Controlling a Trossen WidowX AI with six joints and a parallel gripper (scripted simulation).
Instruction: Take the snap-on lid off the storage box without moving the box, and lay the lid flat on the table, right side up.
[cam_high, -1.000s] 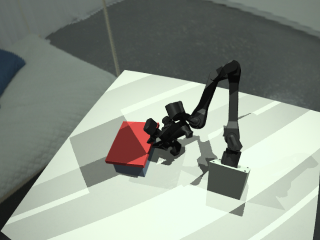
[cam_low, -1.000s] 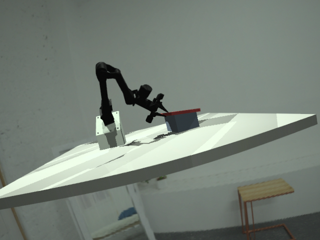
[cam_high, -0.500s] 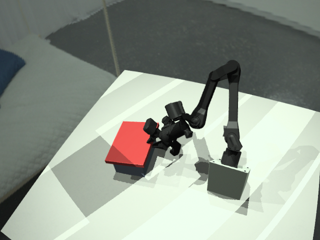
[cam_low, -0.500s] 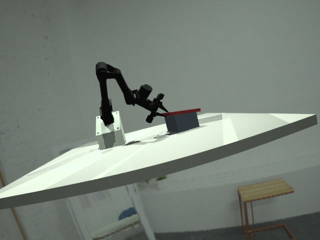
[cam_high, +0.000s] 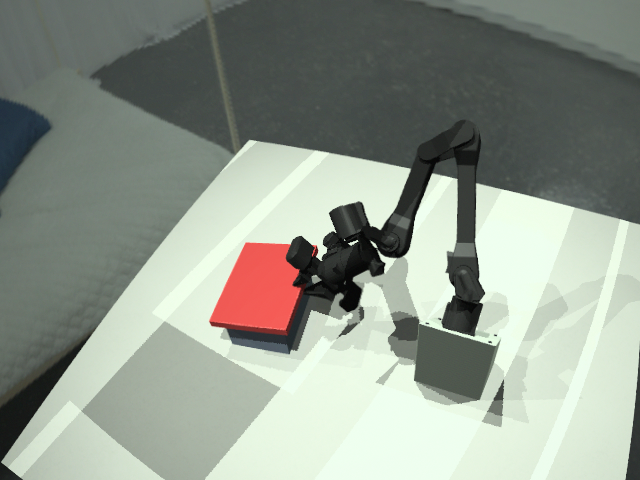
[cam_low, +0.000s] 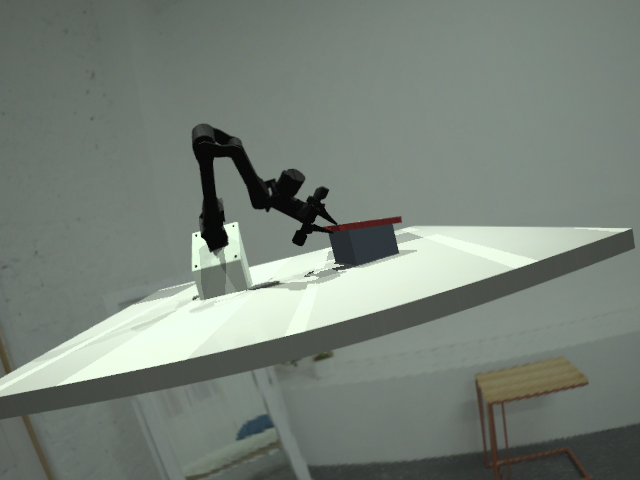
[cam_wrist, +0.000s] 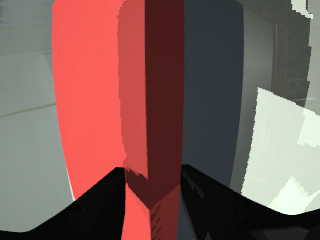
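Right now the red lid is 80 mm ahead of my gripper tip and 10 mm to the left of it. From my gripper tip the other things lie so: storage box: 70 mm ahead, 60 mm below, 10 mm to the left.
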